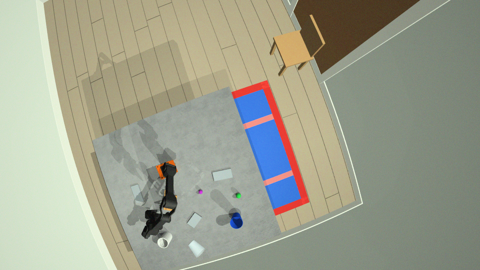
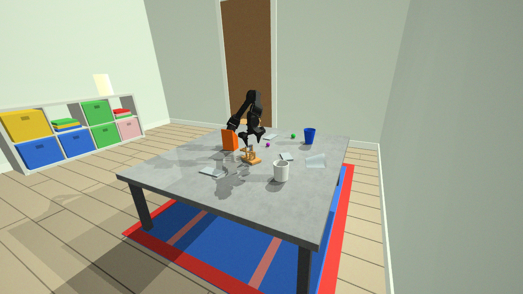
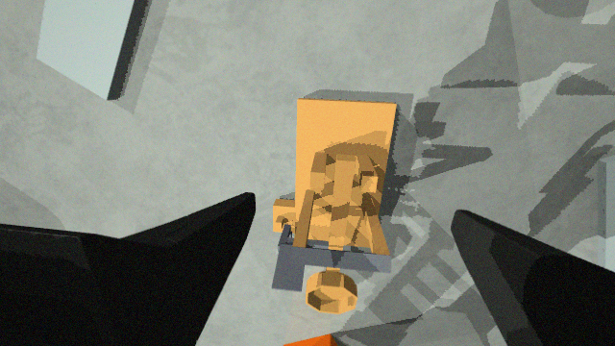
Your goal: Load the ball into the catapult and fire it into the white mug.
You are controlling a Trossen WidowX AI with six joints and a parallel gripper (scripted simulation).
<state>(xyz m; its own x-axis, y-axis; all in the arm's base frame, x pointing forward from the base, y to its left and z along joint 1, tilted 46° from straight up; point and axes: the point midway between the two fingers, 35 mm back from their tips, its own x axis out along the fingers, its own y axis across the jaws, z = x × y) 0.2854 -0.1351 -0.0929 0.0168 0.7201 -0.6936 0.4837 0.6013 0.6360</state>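
Now: the purple ball 10 mm behind my gripper tip, 300 mm to the left of it and 110 mm below it. Also, from my gripper tip: white mug (250 mm ahead, 140 mm to the right, 100 mm below); then blue cup (290 mm ahead, 480 mm to the left, 100 mm below); then wooden catapult (60 mm behind, 50 mm to the left, 80 mm below).
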